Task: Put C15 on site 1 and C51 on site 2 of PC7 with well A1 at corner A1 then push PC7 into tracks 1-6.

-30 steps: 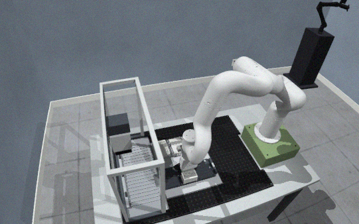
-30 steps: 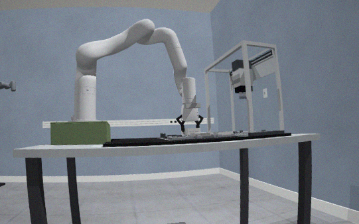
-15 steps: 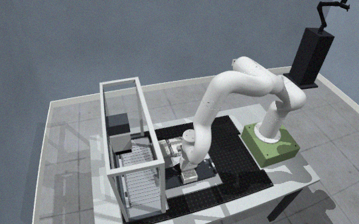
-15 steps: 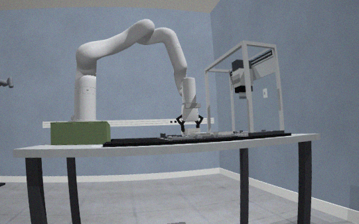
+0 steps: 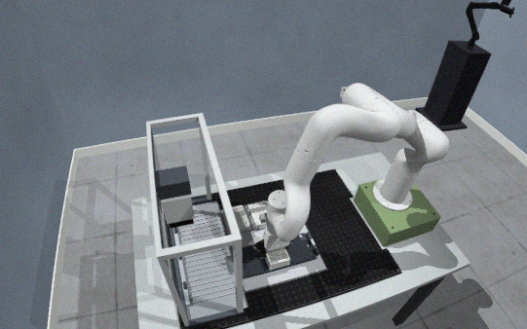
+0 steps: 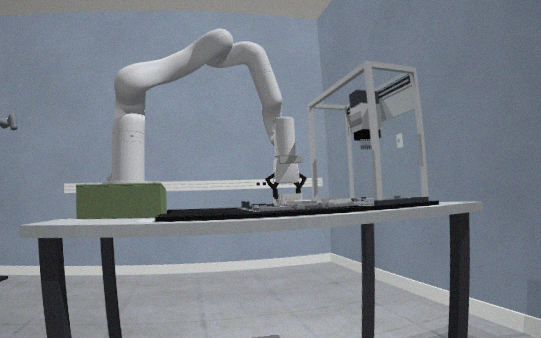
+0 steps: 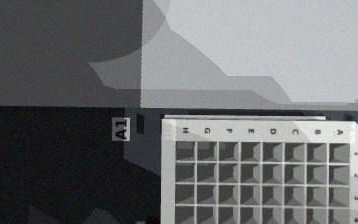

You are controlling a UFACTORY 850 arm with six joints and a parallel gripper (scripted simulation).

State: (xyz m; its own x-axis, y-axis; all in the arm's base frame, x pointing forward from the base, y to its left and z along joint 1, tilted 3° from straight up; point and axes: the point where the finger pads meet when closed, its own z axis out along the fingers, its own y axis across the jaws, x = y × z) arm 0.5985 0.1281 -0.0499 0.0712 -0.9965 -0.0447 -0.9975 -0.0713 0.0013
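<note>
Right now my hand is 3 cm above the carrier PC7 and 1 cm past it.
</note>
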